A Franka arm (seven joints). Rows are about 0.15 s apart.
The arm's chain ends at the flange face. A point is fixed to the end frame.
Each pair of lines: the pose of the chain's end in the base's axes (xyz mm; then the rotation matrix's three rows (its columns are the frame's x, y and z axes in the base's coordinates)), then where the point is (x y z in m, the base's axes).
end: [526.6 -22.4 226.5], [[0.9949 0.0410 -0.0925], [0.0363 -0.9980 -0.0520], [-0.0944 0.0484 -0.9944]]
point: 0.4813 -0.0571 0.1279
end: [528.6 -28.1 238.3], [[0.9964 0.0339 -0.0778], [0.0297 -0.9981 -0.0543], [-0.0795 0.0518 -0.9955]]
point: 0.4846 -0.0628 0.1392
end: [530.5 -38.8 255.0], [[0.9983 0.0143 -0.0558], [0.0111 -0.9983 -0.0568], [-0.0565 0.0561 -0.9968]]
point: 0.4882 -0.0731 0.1550
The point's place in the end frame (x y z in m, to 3 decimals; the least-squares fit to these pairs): -0.037 0.028 0.104
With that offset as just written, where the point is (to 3 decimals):
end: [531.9 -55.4 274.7], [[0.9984 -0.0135 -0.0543], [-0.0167 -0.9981 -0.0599], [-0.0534 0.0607 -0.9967]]
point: 0.489 -0.089 0.175
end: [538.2 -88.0 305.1], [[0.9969 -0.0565 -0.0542], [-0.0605 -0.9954 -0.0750], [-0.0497 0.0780 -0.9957]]
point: 0.494 -0.121 0.206
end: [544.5 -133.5 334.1], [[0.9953 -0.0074 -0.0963], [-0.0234 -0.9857 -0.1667], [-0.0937 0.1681 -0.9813]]
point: 0.497 -0.178 0.240
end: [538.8 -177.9 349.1], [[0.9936 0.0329 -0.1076], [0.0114 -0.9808 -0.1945], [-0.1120 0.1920 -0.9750]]
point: 0.492 -0.226 0.257
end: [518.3 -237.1 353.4], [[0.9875 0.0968 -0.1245], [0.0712 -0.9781 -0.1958], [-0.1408 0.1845 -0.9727]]
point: 0.472 -0.287 0.263
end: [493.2 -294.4 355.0], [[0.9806 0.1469 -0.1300], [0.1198 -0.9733 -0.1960], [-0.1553 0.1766 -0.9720]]
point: 0.448 -0.346 0.265
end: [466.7 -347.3 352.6], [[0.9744 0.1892 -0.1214], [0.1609 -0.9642 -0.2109], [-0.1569 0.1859 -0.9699]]
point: 0.423 -0.402 0.263
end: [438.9 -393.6 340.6], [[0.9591 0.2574 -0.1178], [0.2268 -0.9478 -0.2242], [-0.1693 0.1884 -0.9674]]
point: 0.398 -0.452 0.252
